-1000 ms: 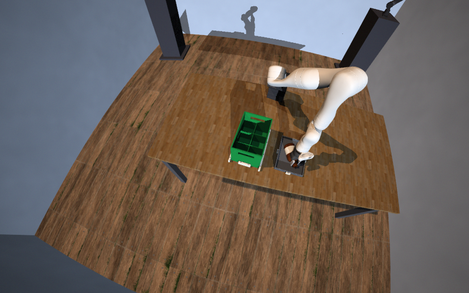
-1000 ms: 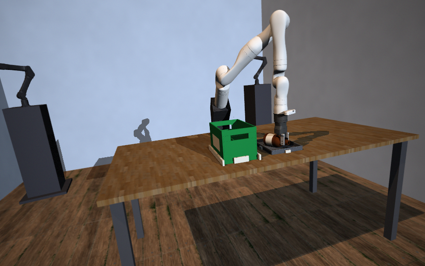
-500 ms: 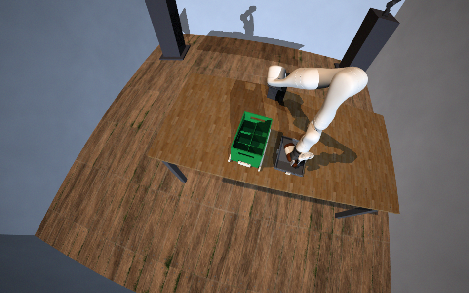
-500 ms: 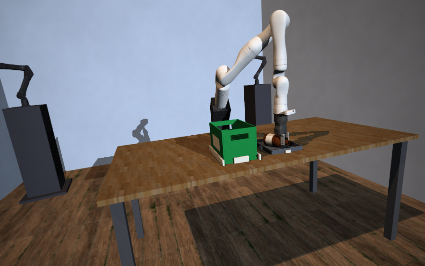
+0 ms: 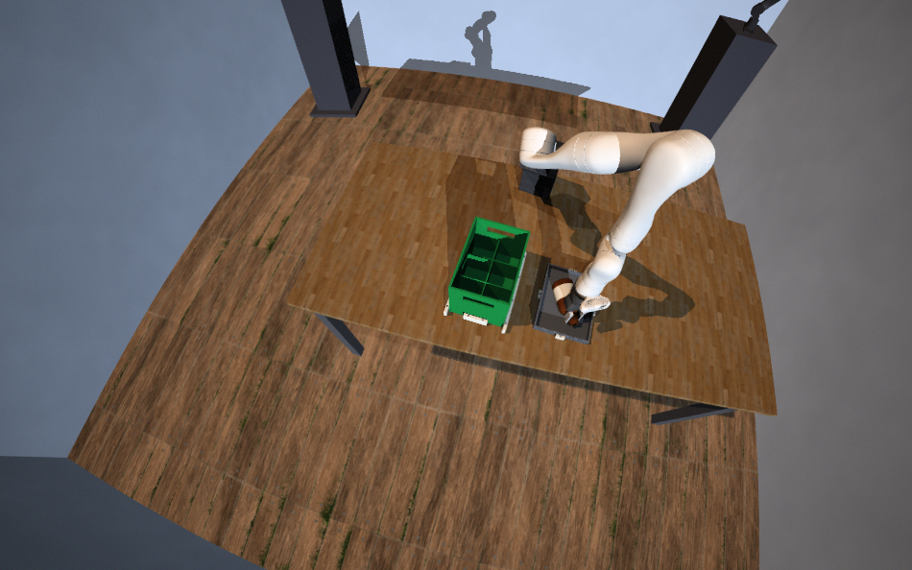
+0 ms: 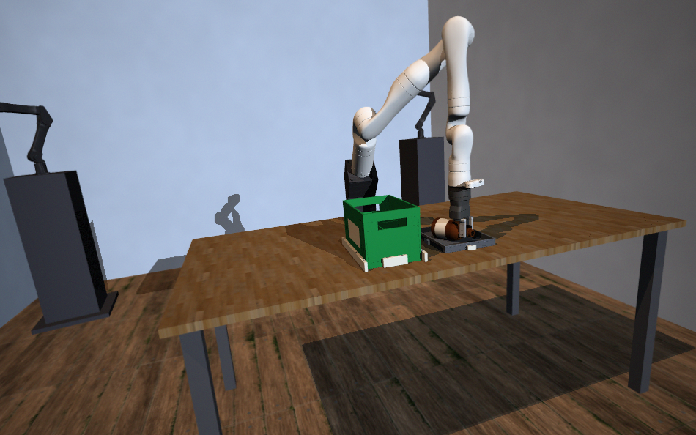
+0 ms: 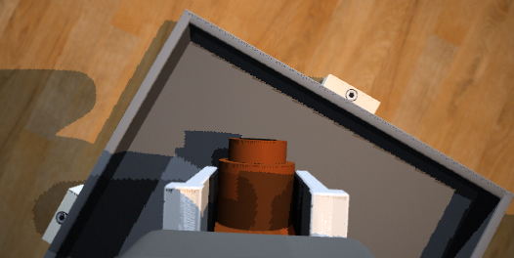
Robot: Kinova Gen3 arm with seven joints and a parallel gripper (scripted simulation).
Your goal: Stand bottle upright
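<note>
My hand is 5 cm past the brown bottle, 1 cm to the left of it and 1 cm above it. The rest, counted from my hand: green crate: 29 cm to the right, 11 cm behind, 4 cm above; tray: 7 cm behind, 3 cm below, 1 cm to the right.
</note>
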